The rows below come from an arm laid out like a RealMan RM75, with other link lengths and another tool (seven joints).
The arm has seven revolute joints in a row. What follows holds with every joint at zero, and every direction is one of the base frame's. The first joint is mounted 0.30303 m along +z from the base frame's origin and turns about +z. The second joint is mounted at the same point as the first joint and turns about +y. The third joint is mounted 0.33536 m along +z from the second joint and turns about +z. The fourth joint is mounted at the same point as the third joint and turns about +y. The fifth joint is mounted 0.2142 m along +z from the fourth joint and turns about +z. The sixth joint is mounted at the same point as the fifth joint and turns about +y. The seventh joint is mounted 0.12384 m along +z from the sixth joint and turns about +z. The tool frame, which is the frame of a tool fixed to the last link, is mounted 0.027 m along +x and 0.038 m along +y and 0.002 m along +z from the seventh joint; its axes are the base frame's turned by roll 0, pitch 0.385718 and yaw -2.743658 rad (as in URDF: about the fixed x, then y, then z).
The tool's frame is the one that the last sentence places.
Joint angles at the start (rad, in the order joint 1, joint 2, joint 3, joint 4, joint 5, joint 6, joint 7):
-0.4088 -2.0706 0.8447 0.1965 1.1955 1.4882 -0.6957
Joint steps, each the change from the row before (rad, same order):
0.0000 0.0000 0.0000 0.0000 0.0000 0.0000 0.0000
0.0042 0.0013 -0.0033 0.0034 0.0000 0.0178 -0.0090
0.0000 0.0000 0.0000 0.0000 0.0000 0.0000 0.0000
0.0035 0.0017 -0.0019 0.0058 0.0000 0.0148 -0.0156
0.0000 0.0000 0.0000 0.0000 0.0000 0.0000 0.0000
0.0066 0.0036 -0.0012 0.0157 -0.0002 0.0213 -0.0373
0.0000 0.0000 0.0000 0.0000 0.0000 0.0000 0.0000
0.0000 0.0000 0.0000 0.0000 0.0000 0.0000 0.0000
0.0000 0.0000 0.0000 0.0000 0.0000 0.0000 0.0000
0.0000 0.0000 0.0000 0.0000 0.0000 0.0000 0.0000
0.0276 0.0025 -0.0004 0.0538 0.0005 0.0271 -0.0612
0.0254 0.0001 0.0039 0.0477 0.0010 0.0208 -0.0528
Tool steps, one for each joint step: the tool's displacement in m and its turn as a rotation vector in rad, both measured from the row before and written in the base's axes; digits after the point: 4 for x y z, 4 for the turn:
0.0000 0.0000 0.0000 0.0000 0.0000 0.0000
0.0000 -0.0021 0.0028 0.0014 -0.0140 -0.0083
0.0000 0.0000 0.0000 0.0000 0.0000 0.0000
0.0001 -0.0013 0.0032 -0.0022 -0.0152 -0.0062
0.0000 0.0000 0.0000 0.0000 0.0000 0.0000
-0.0001 -0.0014 0.0065 -0.0084 -0.0273 -0.0076
0.0000 0.0000 0.0000 0.0000 0.0000 0.0000
0.0000 0.0000 0.0000 0.0000 0.0000 0.0000
0.0000 0.0000 0.0000 0.0000 0.0000 0.0000
0.0000 0.0000 0.0000 0.0000 0.0000 0.0000
-0.0028 -0.0052 0.0121 -0.0033 -0.0282 -0.0093
-0.0020 -0.0055 0.0089 -0.0090 -0.0212 -0.0080

